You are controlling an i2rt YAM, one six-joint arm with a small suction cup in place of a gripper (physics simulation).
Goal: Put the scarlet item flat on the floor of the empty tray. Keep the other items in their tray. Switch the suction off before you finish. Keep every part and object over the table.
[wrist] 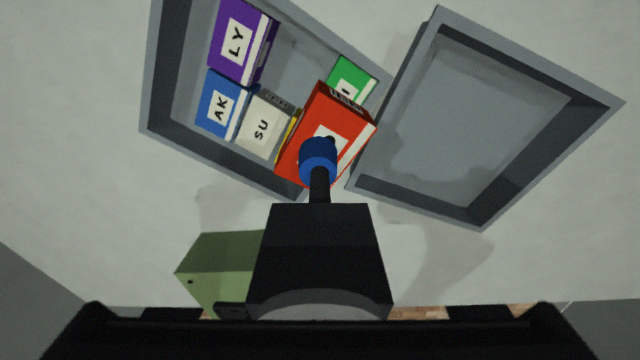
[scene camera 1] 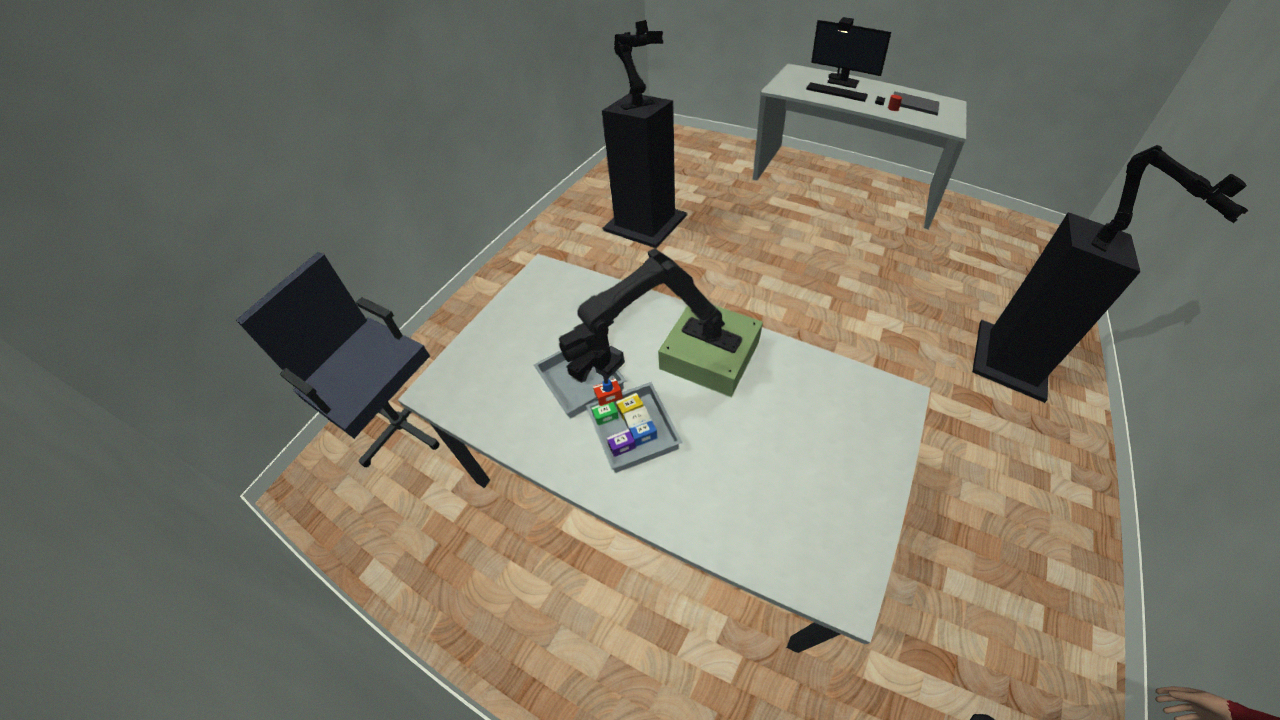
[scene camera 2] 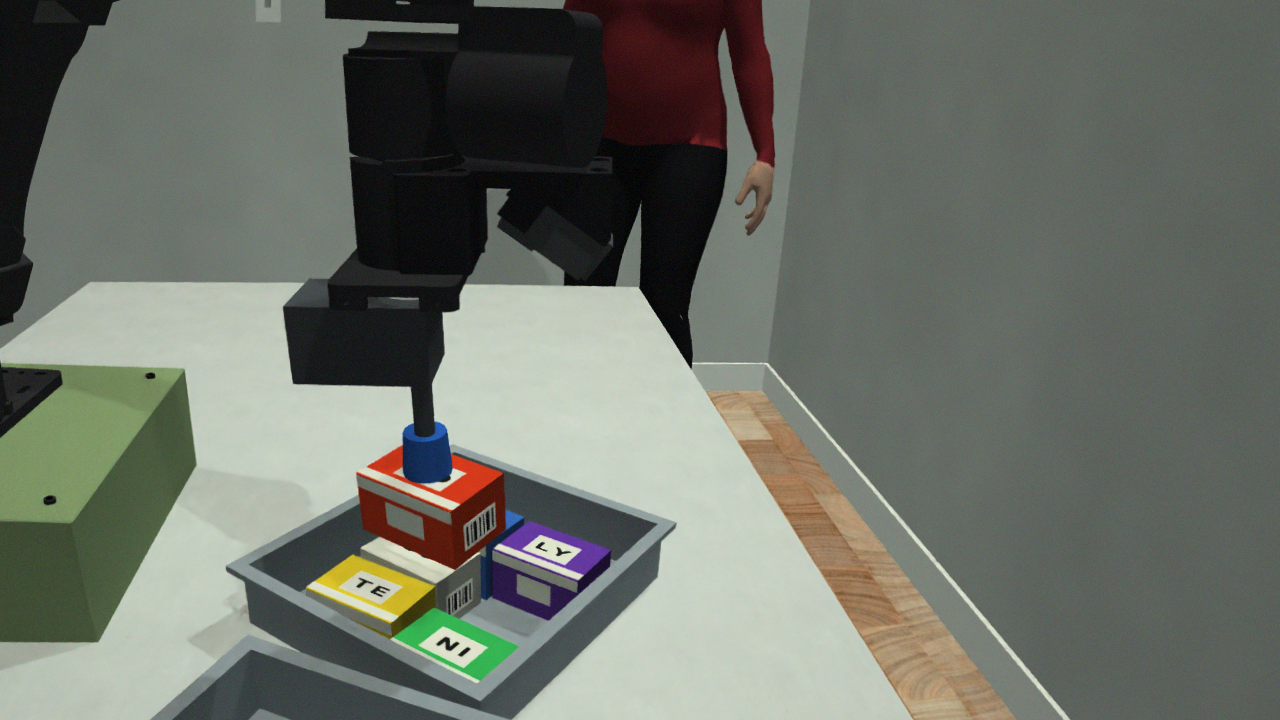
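Pixels of known places: hand, its tool point: (wrist: 319,147) (scene camera 1: 608,390) (scene camera 2: 429,486); arm's base, origin of its link: (scene camera 1: 711,335).
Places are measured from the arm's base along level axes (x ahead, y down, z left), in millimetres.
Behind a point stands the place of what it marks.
The scarlet box (scene camera 1: 607,395) @(x 403, y -53, z -144 mm) (scene camera 2: 407,519) @(x 371, y -34, z -179 mm) (wrist: 310,112) @(x 413, y -56, z -155 mm) hangs roughly level from my blue suction cup (scene camera 1: 606,385) (scene camera 2: 427,476) (wrist: 318,150), which sits on its top label. In the wrist view it overlaps the loaded tray's edge beside the empty tray, hiding most of the yellow box (scene camera 1: 631,402) @(x 332, y 55, z -114 mm) (scene camera 2: 411,598) @(x 365, y 55, z -132 mm) and part of the green box (scene camera 1: 603,414) @(x 412, y 59, z -168 mm) (scene camera 2: 492,651) @(x 420, y 60, z -182 mm) (wrist: 352,74) @(x 420, y 59, z -191 mm). The loaded tray (scene camera 1: 648,455) @(x 467, y 54, z 31 mm) (scene camera 2: 617,592) @(x 510, y 79, z -92 mm) (wrist: 295,67) @(x 430, y 100, z -121 mm) also holds white (scene camera 1: 636,416) @(x 368, y 56, z -73 mm) (wrist: 262,117) @(x 382, y 56, z -79 mm), blue (scene camera 1: 643,433) @(x 412, y 51, z -20 mm) (wrist: 212,95) @(x 414, y 50, z -28 mm) and purple (scene camera 1: 619,445) @(x 481, y 56, z -62 mm) (scene camera 2: 586,559) @(x 486, y 56, z -84 mm) (wrist: 225,60) @(x 447, y 56, z -53 mm) boxes. The empty tray (scene camera 1: 553,390) @(x 422, y 53, z -363 mm) (scene camera 2: 358,678) @(x 343, y 53, z -216 mm) (wrist: 475,110) @(x 358, y 100, z -359 mm) lies close beside it.
The green base block (scene camera 1: 695,367) @(x 136, y 16, z 10 mm) (scene camera 2: 107,465) @(x 135, y 4, z -48 mm) (wrist: 220,252) @(x 132, y 47, z 68 mm) under my arm stands on the white table (scene camera 1: 760,483) @(x 363, y 103, z 355 mm) (scene camera 2: 554,376) @(x 483, y 103, z 391 mm) (wrist: 75,165) @(x 312, y 103, z 322 mm), near the trays. A chair (scene camera 1: 358,367) stands beyond the table's left edge. A person (scene camera 2: 666,80) stands beyond the table in scene camera 2.
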